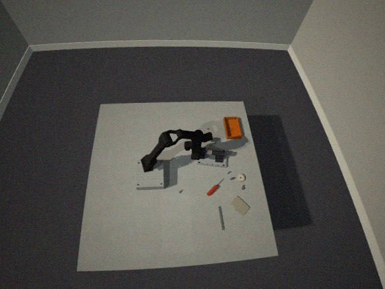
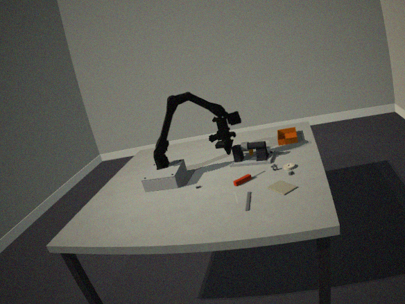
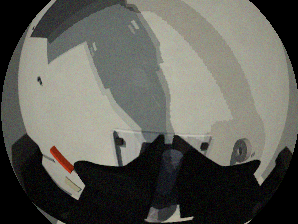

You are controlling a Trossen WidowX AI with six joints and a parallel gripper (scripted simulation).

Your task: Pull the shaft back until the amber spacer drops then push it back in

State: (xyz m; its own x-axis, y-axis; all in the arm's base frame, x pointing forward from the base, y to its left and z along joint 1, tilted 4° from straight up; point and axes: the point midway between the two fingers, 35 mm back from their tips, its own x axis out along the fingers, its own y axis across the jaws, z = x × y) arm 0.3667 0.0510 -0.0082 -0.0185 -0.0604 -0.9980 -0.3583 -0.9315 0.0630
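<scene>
Now: the shaft 7 cm ahead of my gripper tip, 3 cm to the right of it and 3 cm above it. Round my gripper tip: white disc (28 cm ahead, 27 cm to the right, 4 cm below); amber spacer (12 cm ahead, 1 cm to the left, 1 cm below); orange bin (37 cm ahead, 16 cm to the left, 4 cm below).
</scene>
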